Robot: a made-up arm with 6 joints.
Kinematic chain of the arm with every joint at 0, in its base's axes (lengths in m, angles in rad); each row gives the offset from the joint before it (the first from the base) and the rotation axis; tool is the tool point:
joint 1: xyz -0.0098 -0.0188 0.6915 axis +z
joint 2: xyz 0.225 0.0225 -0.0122 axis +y
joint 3: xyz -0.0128 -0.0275 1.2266 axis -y
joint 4: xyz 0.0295 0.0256 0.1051 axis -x
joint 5: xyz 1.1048 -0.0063 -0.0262 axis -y
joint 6: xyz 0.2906 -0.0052 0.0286 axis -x
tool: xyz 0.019 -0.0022 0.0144
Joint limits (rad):
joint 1: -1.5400..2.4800
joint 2: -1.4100..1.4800
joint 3: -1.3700..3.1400
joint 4: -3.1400..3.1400
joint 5: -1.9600..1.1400
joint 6: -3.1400..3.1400
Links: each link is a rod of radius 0.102 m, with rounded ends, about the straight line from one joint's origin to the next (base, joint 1, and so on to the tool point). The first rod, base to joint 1, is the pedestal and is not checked.
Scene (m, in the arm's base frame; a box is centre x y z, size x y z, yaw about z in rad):
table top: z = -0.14
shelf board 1: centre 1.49 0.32 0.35 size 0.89 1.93 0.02 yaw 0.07
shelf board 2: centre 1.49 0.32 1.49 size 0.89 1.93 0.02 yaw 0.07
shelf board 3: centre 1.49 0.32 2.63 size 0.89 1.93 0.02 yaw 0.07
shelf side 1: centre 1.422 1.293 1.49 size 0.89 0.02 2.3 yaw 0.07
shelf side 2: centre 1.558 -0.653 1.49 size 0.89 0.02 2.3 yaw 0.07
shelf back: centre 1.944 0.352 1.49 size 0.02 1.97 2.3 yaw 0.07
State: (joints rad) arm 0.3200 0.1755 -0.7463 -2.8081 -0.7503 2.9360
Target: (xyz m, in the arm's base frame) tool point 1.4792 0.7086 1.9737
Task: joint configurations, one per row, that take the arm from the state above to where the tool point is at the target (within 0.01 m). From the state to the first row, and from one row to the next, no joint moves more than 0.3 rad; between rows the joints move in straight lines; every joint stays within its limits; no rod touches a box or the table.
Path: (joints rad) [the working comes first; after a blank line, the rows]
Joints at the target: 0.3945 0.0358 -0.1537 -2.8326 -0.8023 2.9355
Straight joint move there: touches shelf board 2.

1: 0.3967 -0.0818 -0.9858 -2.7757 -0.7879 2.9385
2: 0.4733 -0.3390 -1.2254 -2.7433 -0.8255 2.9409
3: 0.5410 -0.4178 -1.0246 -2.7380 -0.8441 2.9414
4: 0.6087 -0.4966 -0.8238 -2.7327 -0.8626 2.9419
5: 0.6763 -0.5755 -0.6229 -2.7274 -0.8812 2.9425
6: 0.5824 -0.3717 -0.4665 -2.7625 -0.8549 2.9401
7: 0.4885 -0.1680 -0.3101 -2.7975 -0.8286 2.9378
8: 0.3945 0.0358 -0.1537 -2.8326 -0.8023 2.9355

